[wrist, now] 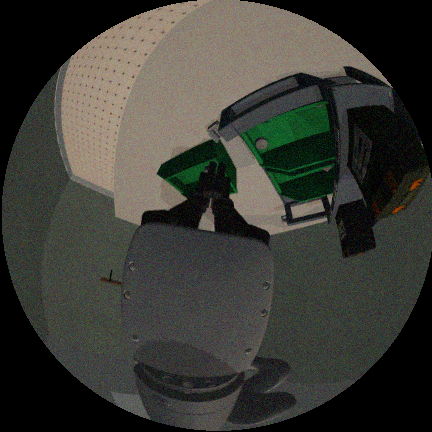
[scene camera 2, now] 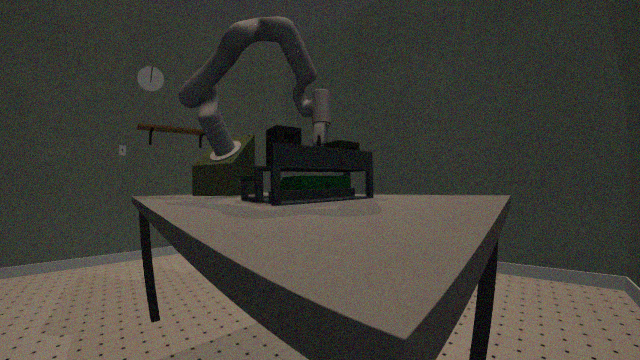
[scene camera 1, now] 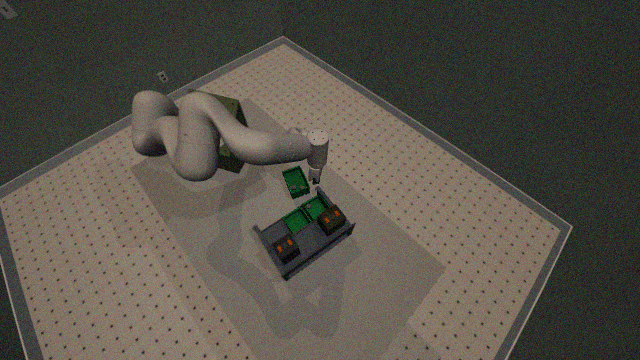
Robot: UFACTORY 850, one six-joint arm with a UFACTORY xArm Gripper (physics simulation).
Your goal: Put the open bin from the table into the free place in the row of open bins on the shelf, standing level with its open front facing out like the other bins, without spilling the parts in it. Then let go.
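The open green bin (scene camera 1: 295, 181) (wrist: 186, 161) stands upright on the table beside the shelf, with small parts near its shelf-side end in scene camera 1. The grey shelf (scene camera 1: 312, 242) (scene camera 2: 325, 160) holds two green bins side by side, one (scene camera 1: 296, 221) (wrist: 310, 185) next to the other (scene camera 1: 316, 208) (wrist: 295, 125). An empty grey stretch of the row lies left of them in scene camera 1. My gripper (scene camera 1: 315, 181) (scene camera 2: 319, 142) (wrist: 215, 171) is shut and empty, above the table near the loose bin. In the wrist view its fingers hide part of that bin's inside.
Two dark cases with orange latches, one (scene camera 1: 286, 248) (scene camera 2: 283, 136) and another (scene camera 1: 331, 220) (scene camera 2: 342, 145), stand on top of the shelf. Shelf end posts rise close to the gripper. The olive robot pedestal (scene camera 2: 217, 179) stands at the table's back left.
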